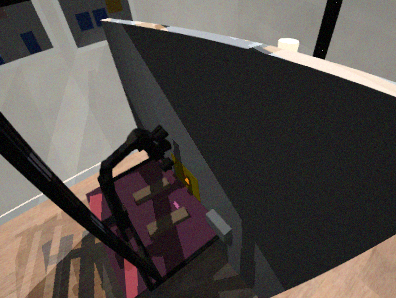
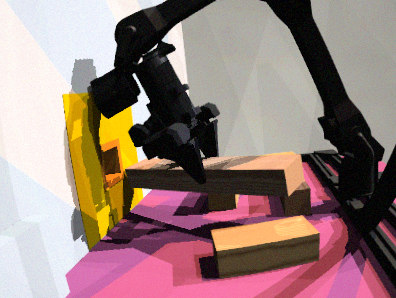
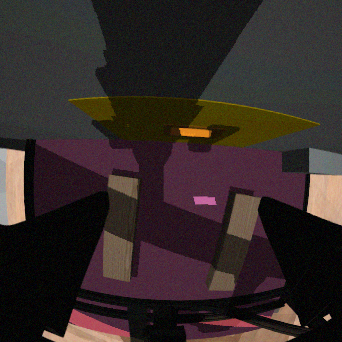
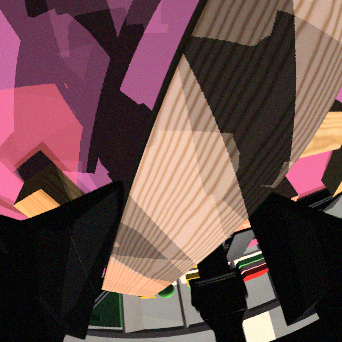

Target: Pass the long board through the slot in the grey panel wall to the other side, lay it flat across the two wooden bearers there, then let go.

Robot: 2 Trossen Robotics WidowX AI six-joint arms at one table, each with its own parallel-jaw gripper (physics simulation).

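Observation:
The long board is roughly level, its near end close to the orange-framed slot. My right gripper is shut on the board, a finger at each side. The board is above two wooden blocks; whether it touches them I cannot tell. Across the grey panel wall, two wooden bearers lie apart on the mat, and no board shows there. My left gripper is open and empty, above the bearers, near the wall.
A yellow panel surrounds the slot on both sides. A grey block sticks out from the wall. On the board's side, a third wooden block lies in front on the pink mat. Dark rails run behind.

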